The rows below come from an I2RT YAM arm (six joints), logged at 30 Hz.
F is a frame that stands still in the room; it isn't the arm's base.
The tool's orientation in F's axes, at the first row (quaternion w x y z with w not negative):
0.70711, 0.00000, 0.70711, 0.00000
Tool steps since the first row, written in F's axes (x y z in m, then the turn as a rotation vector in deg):
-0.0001, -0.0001, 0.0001, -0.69, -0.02, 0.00
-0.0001, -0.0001, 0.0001, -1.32, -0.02, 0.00
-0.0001, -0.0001, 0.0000, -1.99, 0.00, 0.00
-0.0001, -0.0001, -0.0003, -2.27, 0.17, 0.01
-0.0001, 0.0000, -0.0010, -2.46, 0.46, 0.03
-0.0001, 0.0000, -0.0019, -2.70, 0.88, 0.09
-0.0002, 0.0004, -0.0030, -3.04, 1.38, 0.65
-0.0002, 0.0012, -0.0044, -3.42, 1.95, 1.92
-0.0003, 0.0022, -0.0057, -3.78, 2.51, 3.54
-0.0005, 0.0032, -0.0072, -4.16, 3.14, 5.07
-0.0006, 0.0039, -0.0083, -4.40, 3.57, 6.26
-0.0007, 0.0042, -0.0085, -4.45, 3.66, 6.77
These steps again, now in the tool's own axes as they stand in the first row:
-0.0001, -0.0001, -0.0001, 0.00, -0.02, -0.69
-0.0001, -0.0001, -0.0001, 0.00, -0.02, -1.32
0.0000, -0.0001, -0.0001, 0.00, 0.00, -1.99
0.0003, -0.0001, -0.0001, -0.01, 0.17, -2.27
0.0010, 0.0000, -0.0001, -0.03, 0.46, -2.46
0.0019, 0.0000, -0.0001, -0.09, 0.88, -2.70
0.0030, 0.0004, -0.0002, -0.65, 1.38, -3.04
0.0044, 0.0012, -0.0002, -1.92, 1.95, -3.42
0.0057, 0.0022, -0.0003, -3.54, 2.51, -3.78
0.0072, 0.0032, -0.0005, -5.07, 3.14, -4.16
0.0083, 0.0039, -0.0006, -6.26, 3.57, -4.40
0.0085, 0.0042, -0.0007, -6.77, 3.66, -4.45

